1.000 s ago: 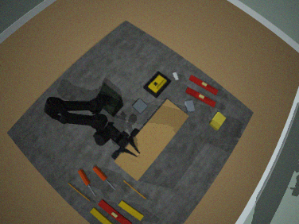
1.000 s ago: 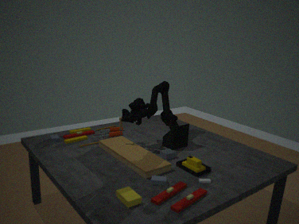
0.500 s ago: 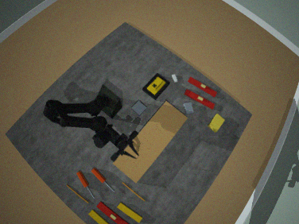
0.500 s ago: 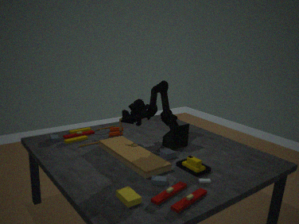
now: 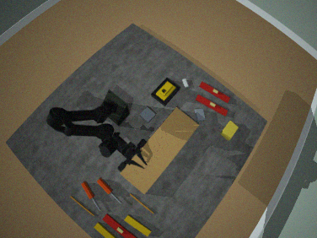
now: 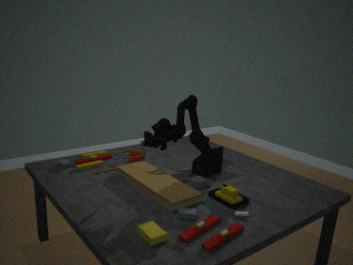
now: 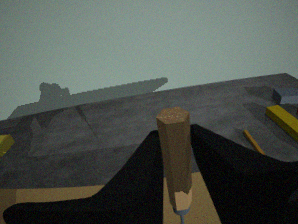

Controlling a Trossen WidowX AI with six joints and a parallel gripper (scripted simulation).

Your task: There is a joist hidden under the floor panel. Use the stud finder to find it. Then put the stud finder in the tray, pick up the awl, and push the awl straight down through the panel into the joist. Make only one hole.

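My gripper tip is 6 cm above the awl. The rest, counted from my gripper tip: black tray (15 cm behind, 48 cm to the left, 17 cm below); yellow block (34 cm ahead, 47 cm to the left, 17 cm below); yellow stud finder (15 cm behind, 47 cm to the left, 14 cm below).
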